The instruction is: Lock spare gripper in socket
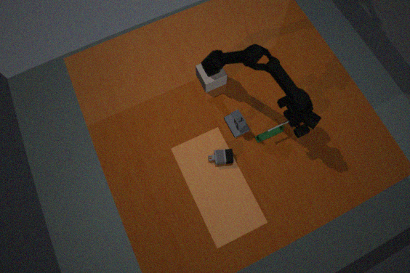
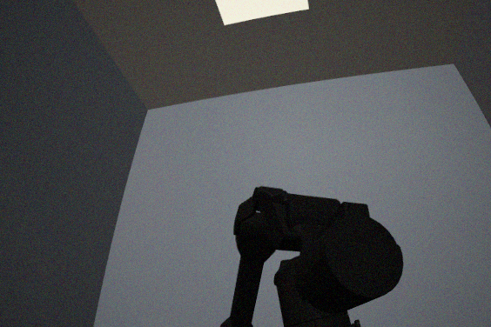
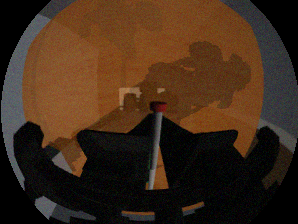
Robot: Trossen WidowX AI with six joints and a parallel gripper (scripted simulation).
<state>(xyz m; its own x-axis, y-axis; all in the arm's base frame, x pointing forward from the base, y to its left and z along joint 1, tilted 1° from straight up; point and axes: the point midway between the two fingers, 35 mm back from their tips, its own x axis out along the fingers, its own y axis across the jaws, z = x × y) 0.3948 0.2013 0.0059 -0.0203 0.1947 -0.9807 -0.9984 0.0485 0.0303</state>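
Now: the flat green strip 10 mm behind my gripper tip, 100 mm to the right of it and 30 mm below it. From my gripper tip the other things lie so: spare gripper 10 mm behind, 360 mm to the right, 30 mm below; grey mount 110 mm behind, 210 mm to the right, 10 mm below.
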